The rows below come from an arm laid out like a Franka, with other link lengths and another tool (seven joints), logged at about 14 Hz.
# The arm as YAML. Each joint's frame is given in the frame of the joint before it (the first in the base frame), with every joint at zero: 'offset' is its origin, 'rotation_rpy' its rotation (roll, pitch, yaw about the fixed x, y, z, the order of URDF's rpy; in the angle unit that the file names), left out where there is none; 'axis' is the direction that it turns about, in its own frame. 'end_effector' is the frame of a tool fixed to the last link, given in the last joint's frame.
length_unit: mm
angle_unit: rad
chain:
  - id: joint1
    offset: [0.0, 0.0, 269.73]
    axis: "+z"
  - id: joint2
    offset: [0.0, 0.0, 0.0]
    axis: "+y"
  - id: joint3
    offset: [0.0, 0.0, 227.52]
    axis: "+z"
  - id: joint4
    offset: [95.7, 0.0, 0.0]
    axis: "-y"
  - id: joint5
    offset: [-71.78, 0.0, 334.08]
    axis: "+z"
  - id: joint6
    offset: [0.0, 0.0, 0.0]
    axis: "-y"
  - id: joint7
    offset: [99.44, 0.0, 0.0]
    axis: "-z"
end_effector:
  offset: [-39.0, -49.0, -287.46]
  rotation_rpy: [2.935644, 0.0, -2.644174]
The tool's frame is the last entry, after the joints.
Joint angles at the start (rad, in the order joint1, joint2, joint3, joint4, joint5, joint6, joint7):
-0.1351, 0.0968, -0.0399, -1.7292, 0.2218, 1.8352, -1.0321
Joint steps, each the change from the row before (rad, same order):
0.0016, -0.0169, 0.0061, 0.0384, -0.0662, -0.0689, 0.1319
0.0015, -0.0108, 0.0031, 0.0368, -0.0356, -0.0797, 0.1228
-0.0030, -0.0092, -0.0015, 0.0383, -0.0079, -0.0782, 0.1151
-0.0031, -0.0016, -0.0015, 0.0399, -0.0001, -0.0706, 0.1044
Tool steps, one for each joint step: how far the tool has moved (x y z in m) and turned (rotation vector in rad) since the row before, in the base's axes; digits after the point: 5 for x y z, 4 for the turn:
-0.01651, -0.00967, 0.01970, -0.0524, 0.0457, -0.0947
-0.02010, -0.00326, 0.01505, -0.0265, 0.0528, -0.1002
-0.01975, -0.00055, 0.01510, -0.0051, 0.0447, -0.1088
-0.01710, 0.00168, 0.01276, -0.0011, 0.0409, -0.1002

